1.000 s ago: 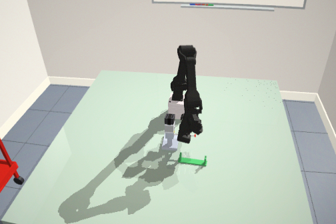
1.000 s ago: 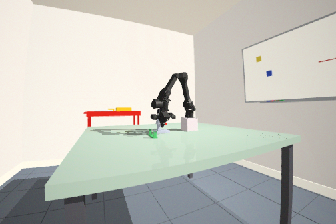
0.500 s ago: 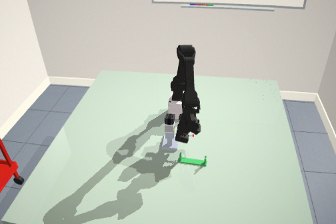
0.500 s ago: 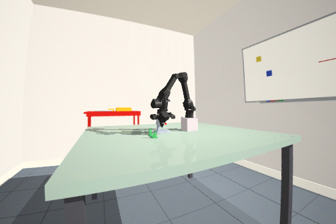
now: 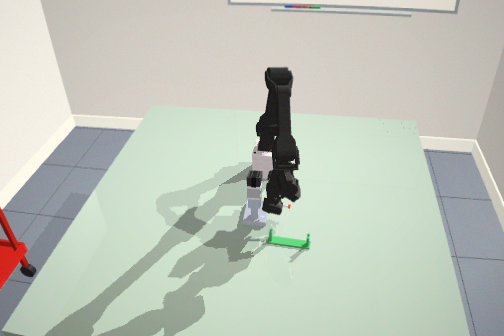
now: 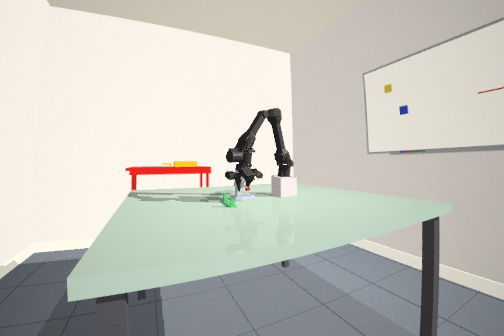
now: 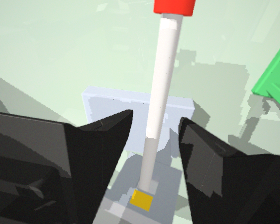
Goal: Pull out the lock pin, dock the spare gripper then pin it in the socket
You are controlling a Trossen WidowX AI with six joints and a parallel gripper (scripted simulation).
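My gripper tip is 10 mm past the grey-blue mount and 40 mm to the left of it. Round my gripper tip: green rack (110 mm ahead, 70 mm to the left, 20 mm below); then spare gripper (10 mm behind, 50 mm to the right, 80 mm above).
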